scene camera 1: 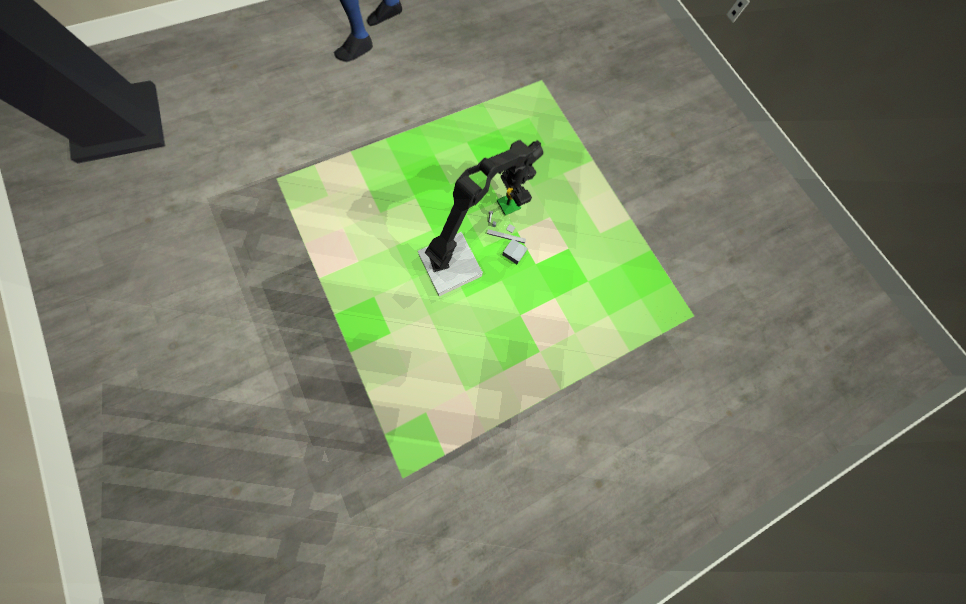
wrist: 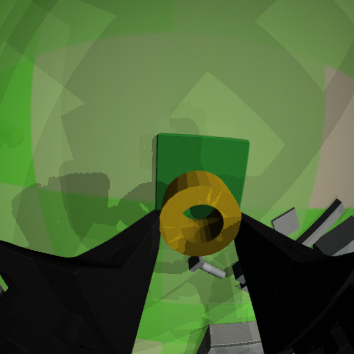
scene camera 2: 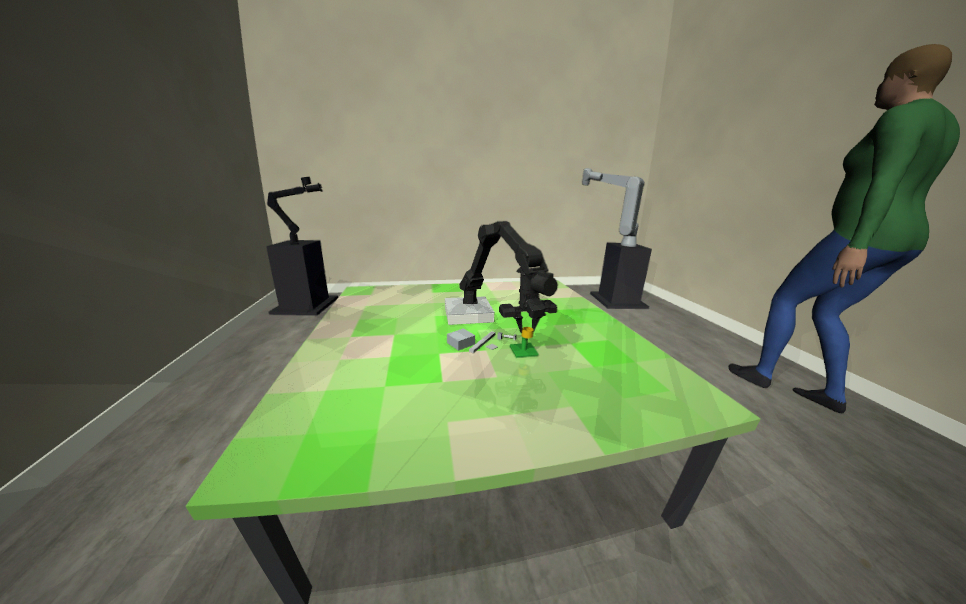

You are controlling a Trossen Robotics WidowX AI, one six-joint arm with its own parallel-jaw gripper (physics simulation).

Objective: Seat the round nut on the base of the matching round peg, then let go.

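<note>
The orange-yellow round nut (scene camera 1: pixel 509 191) (scene camera 2: pixel 527 333) (wrist: pixel 172 227) is held level in my gripper (scene camera 1: pixel 511 195) (scene camera 2: pixel 527 330) (wrist: pixel 197 218), which is shut on it with one black finger at each side. The green square peg base (scene camera 1: pixel 507 207) (scene camera 2: pixel 523 351) (wrist: pixel 200 155) lies flat on the table below. In scene camera 2 the green round peg (scene camera 2: pixel 525 344) stands up from it, and the nut is at the peg's top, well above the base. In the wrist view dark green shows through the nut's hole; whether the peg tip is inside it I cannot tell.
Beside the peg base lie a small grey bolt-like piece (scene camera 1: pixel 490 217) (scene camera 2: pixel 507 336) (wrist: pixel 212 270), a flat grey piece (scene camera 1: pixel 510 228) (scene camera 2: pixel 492 346) (wrist: pixel 286 221), a long grey bar (scene camera 1: pixel 505 235) (scene camera 2: pixel 483 341) and a grey block (scene camera 1: pixel 513 250) (scene camera 2: pixel 460 339). A person (scene camera 2: pixel 897 170) stands right of the table.
</note>
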